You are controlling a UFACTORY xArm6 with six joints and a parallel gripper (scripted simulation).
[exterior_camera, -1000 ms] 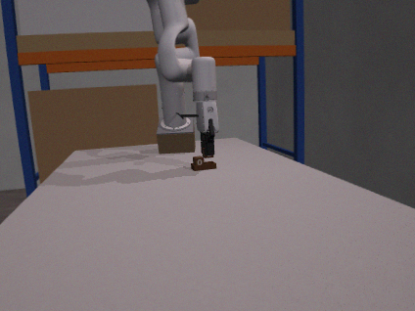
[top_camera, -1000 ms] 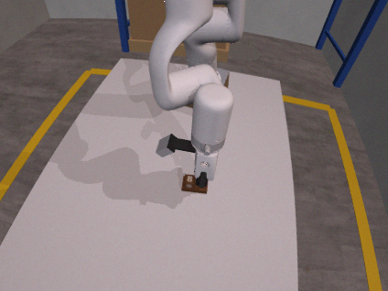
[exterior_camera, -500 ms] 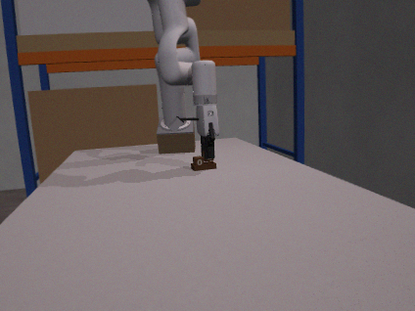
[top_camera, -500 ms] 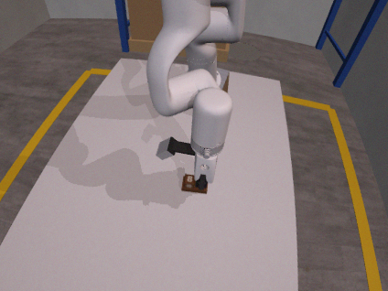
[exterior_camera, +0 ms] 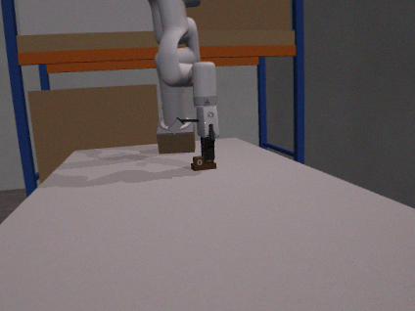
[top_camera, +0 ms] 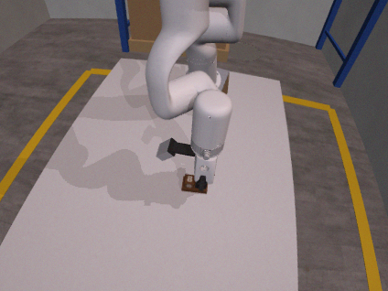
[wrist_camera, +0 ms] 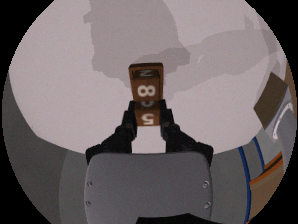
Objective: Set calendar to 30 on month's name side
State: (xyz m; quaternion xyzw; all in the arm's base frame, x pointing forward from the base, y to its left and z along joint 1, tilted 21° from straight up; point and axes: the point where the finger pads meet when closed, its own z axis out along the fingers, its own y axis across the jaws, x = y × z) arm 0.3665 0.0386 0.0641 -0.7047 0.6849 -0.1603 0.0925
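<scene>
My hand is 1 cm above the brown digit cube. Round my hand: brown calendar tray: 2 cm to the right, 4 cm below.
</scene>
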